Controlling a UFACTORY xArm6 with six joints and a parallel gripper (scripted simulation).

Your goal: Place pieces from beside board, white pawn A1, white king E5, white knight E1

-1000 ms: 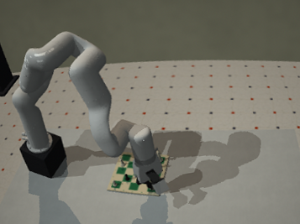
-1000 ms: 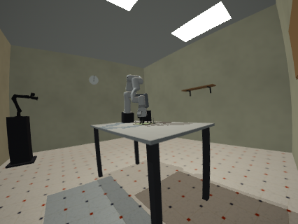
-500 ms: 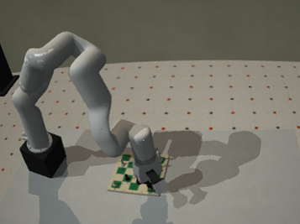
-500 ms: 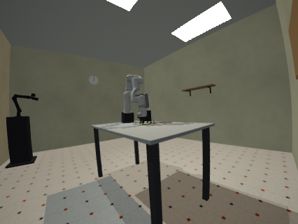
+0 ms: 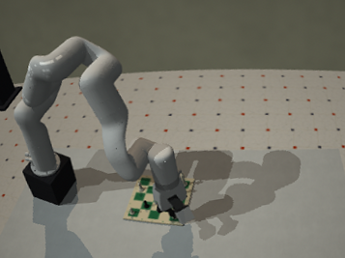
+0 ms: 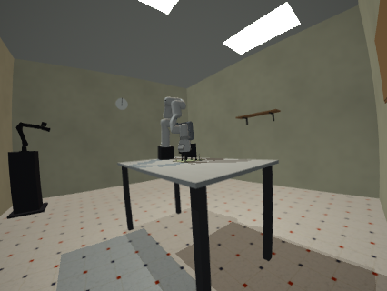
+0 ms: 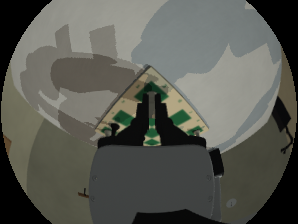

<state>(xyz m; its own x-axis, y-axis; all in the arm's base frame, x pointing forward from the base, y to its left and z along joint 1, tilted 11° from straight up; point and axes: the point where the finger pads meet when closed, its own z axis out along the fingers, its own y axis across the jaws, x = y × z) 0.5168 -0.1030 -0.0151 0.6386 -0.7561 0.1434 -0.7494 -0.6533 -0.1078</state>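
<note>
My hand is 7 cm past the chessboard, 8 cm to the right of it and 3 cm above it.
</note>
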